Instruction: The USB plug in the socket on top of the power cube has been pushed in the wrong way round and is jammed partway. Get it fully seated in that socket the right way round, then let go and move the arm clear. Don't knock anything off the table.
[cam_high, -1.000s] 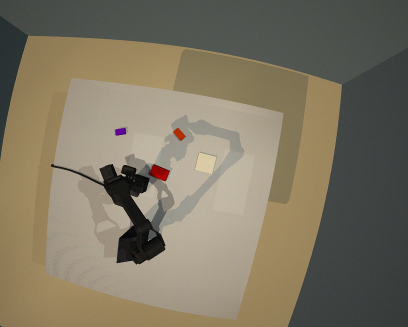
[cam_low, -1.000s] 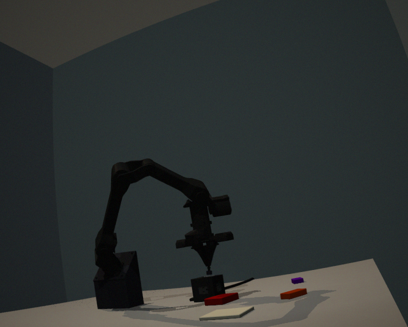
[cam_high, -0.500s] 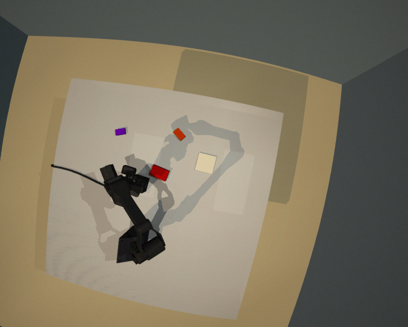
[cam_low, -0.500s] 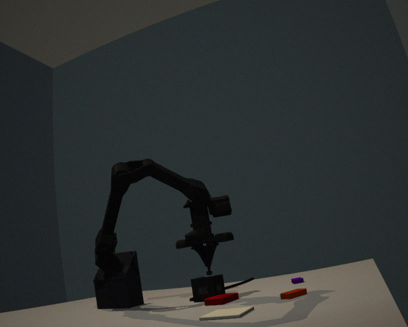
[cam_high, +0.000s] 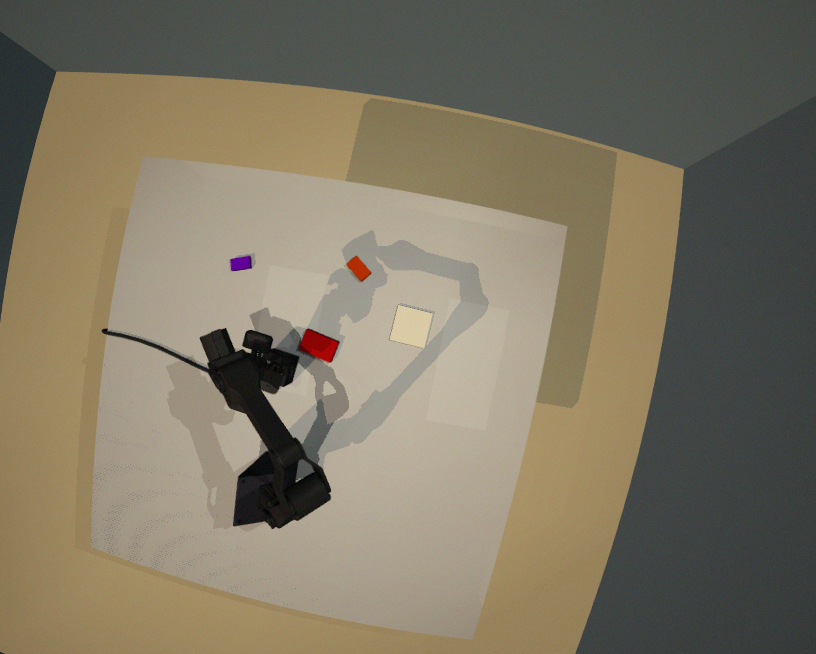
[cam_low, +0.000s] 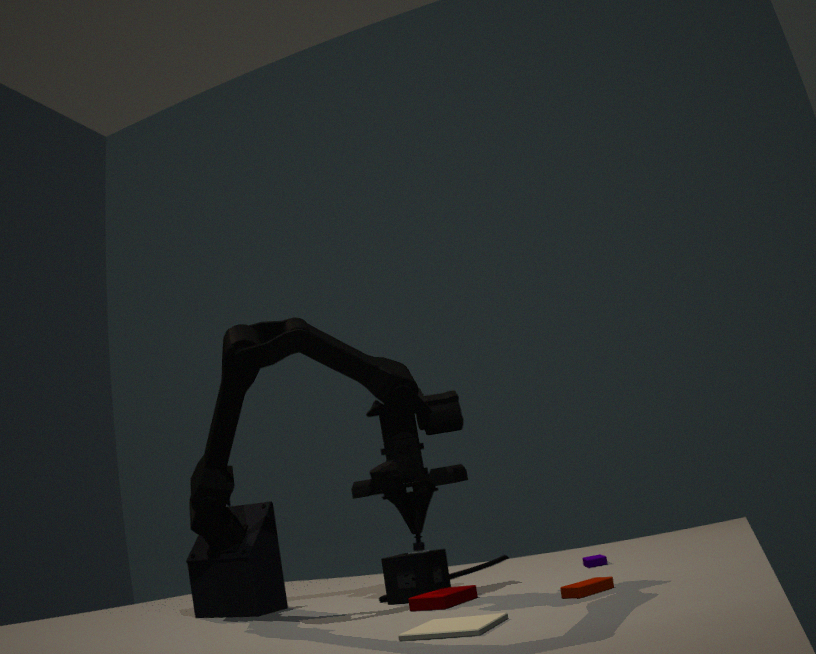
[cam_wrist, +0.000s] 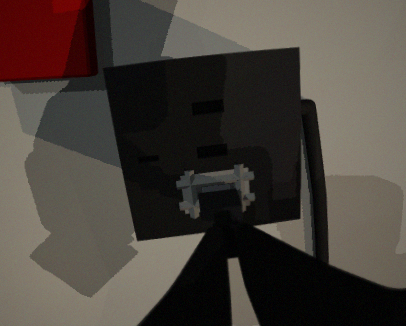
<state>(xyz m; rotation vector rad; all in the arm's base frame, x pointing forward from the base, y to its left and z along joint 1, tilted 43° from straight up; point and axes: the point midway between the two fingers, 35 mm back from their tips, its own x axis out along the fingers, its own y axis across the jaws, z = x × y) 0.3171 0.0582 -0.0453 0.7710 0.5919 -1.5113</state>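
The USB plug lies 20 mm below my gripper tip. From my gripper tip the other things lie so: metal-framed socket 40 mm below; red block 70 mm ahead, 110 mm to the right, 100 mm below; purple block 260 mm ahead, 150 mm to the left, 100 mm below.
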